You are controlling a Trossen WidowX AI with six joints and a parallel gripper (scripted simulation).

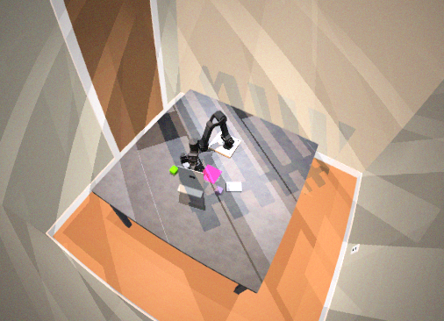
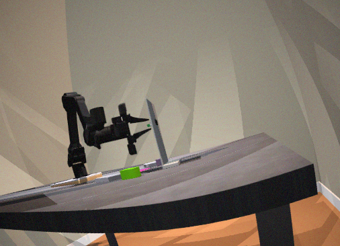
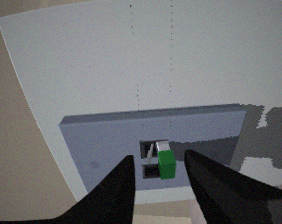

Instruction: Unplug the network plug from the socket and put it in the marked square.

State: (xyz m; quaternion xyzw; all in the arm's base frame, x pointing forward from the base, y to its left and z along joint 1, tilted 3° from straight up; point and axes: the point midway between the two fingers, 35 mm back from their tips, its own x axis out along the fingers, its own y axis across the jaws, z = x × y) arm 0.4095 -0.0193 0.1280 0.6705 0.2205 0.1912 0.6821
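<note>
Right now my gripper tip is 60 mm above the upright grey panel, 20 mm short of it and 10 mm to the right of it.
</note>
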